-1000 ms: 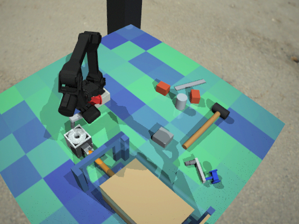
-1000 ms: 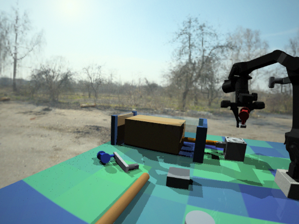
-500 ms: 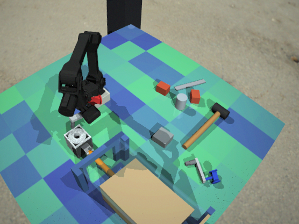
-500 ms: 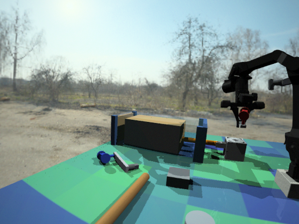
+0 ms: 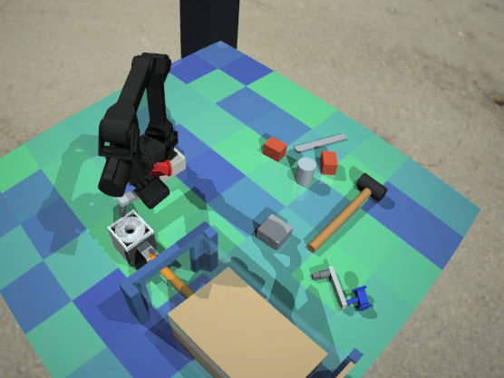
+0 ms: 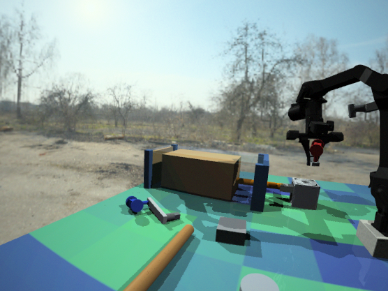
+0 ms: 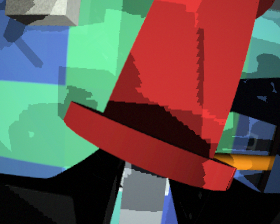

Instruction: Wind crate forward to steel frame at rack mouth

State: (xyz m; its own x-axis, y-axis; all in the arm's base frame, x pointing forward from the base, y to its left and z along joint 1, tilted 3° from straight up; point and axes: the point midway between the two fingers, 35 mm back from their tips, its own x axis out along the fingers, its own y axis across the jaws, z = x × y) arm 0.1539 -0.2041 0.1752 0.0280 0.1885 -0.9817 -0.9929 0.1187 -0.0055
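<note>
My gripper tip is 2 cm below the red-knobbed crank. Round my gripper tip: grey winch (15 cm below, 7 cm to the right, 2 cm behind); then red knob (4 cm to the left, 4 cm above, 1 cm ahead); then blue frame (15 cm ahead, 8 cm to the right, 8 cm below).
</note>
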